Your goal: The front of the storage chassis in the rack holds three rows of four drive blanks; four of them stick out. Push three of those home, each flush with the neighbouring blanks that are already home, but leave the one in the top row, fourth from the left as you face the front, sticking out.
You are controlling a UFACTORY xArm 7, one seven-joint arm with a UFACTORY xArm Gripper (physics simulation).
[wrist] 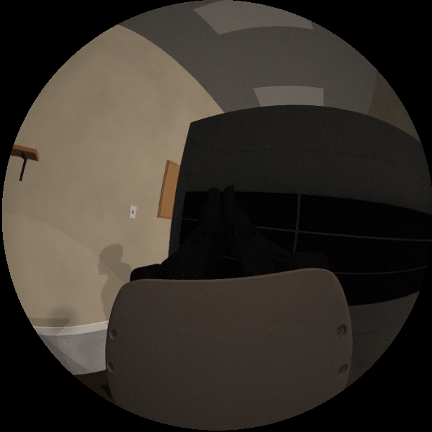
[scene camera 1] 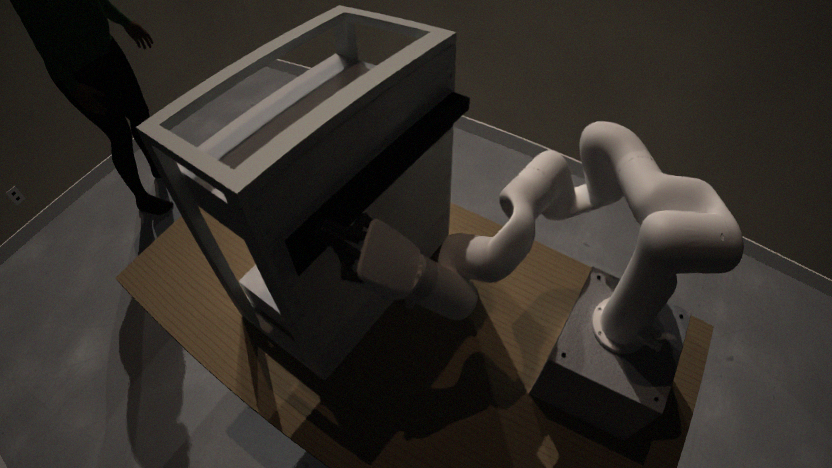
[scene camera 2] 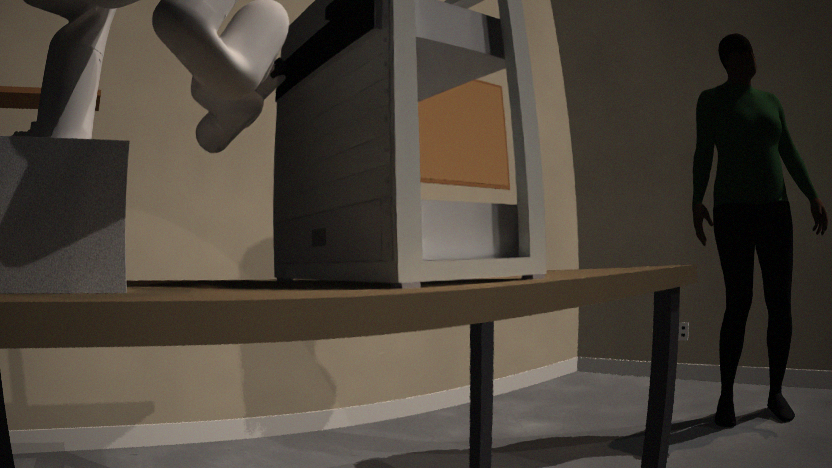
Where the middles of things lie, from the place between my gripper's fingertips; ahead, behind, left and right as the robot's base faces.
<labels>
The grey rack (scene camera 2: 347, 206) is 170 mm below my hand, 170 mm ahead of it and 150 mm to the right of it.
</labels>
